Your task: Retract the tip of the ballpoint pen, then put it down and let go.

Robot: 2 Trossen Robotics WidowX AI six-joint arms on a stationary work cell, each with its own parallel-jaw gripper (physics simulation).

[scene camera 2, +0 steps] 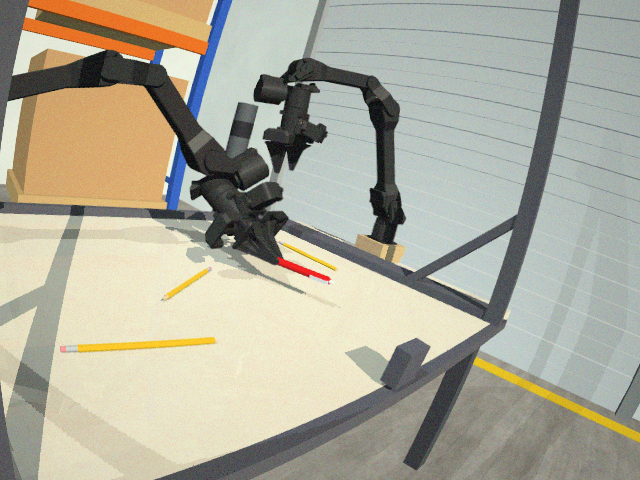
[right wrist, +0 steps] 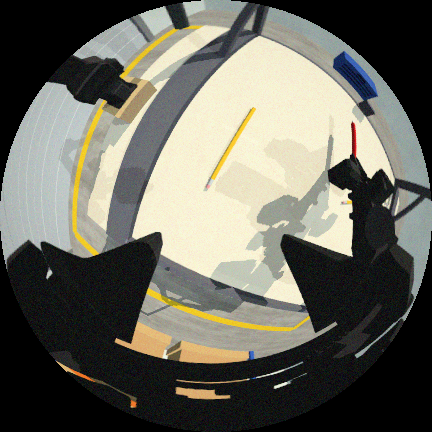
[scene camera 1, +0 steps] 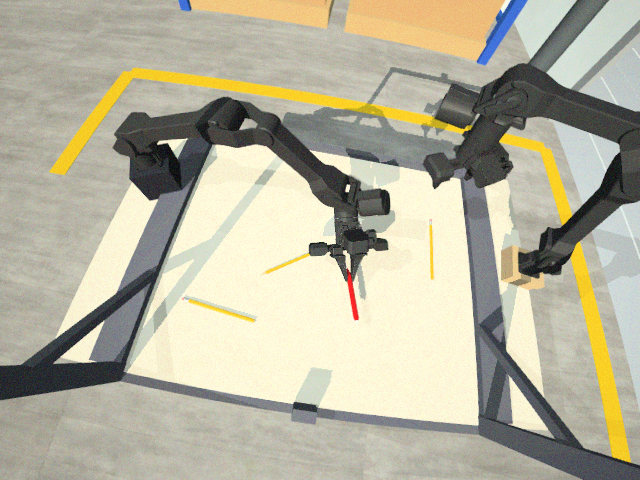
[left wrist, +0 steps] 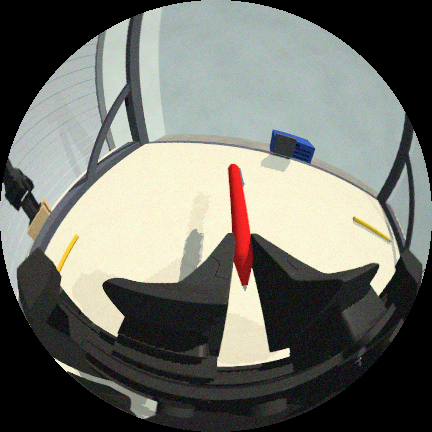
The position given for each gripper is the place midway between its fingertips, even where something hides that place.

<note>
The right gripper [scene camera 1: 449, 183] is open, holding nothing. Also in view: the left gripper [scene camera 2: 279, 263], a red ballpoint pen [left wrist: 243, 257] and a tan block [scene camera 1: 509, 256].
The left gripper shows as well in the right wrist view [right wrist: 352, 155], in scene camera 1 [scene camera 1: 349, 281] and in the left wrist view [left wrist: 240, 238]. The right gripper shows as well in scene camera 2 [scene camera 2: 284, 171] and in the right wrist view [right wrist: 224, 240]. The tan block also shows in the right wrist view [right wrist: 144, 90].
</note>
